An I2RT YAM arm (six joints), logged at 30 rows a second.
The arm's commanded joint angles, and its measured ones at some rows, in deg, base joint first. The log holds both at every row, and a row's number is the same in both.
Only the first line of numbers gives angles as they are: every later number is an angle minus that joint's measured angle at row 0.
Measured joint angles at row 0: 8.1 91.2 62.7 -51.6 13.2 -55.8
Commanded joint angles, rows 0 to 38: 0.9 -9.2 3.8 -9.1 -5.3 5.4; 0.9 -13.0 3.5 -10.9 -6.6 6.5; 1.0 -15.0 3.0 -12.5 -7.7 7.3; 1.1 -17.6 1.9 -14.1 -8.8 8.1; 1.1 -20.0 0.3 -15.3 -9.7 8.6; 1.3 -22.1 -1.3 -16.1 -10.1 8.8; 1.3 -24.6 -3.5 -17.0 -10.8 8.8; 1.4 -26.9 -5.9 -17.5 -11.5 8.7; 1.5 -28.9 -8.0 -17.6 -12.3 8.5; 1.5 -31.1 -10.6 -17.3 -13.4 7.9; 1.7 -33.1 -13.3 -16.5 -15.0 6.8; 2.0 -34.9 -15.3 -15.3 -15.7 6.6; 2.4 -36.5 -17.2 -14.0 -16.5 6.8; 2.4 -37.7 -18.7 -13.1 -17.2 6.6; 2.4 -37.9 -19.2 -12.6 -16.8 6.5; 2.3 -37.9 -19.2 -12.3 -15.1 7.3; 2.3 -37.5 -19.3 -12.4 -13.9 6.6; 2.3 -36.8 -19.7 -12.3 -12.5 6.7; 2.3 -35.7 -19.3 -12.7 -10.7 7.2; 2.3 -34.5 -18.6 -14.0 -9.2 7.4; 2.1 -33.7 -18.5 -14.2 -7.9 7.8; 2.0 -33.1 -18.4 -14.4 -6.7 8.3; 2.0 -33.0 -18.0 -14.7 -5.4 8.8; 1.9 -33.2 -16.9 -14.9 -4.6 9.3; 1.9 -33.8 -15.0 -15.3 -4.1 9.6; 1.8 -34.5 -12.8 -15.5 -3.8 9.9; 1.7 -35.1 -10.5 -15.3 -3.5 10.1; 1.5 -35.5 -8.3 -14.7 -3.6 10.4; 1.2 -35.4 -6.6 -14.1 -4.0 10.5; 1.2 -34.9 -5.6 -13.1 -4.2 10.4; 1.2 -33.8 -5.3 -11.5 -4.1 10.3; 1.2 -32.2 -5.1 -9.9 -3.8 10.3; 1.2 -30.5 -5.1 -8.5 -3.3 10.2; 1.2 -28.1 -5.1 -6.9 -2.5 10.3; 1.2 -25.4 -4.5 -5.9 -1.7 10.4; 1.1 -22.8 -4.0 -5.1 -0.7 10.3; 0.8 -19.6 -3.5 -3.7 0.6 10.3; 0.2 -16.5 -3.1 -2.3 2.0 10.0; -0.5 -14.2 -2.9 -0.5 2.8 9.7
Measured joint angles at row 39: 0.9 -19.5 -3.9 -5.2 -1.0 9.8
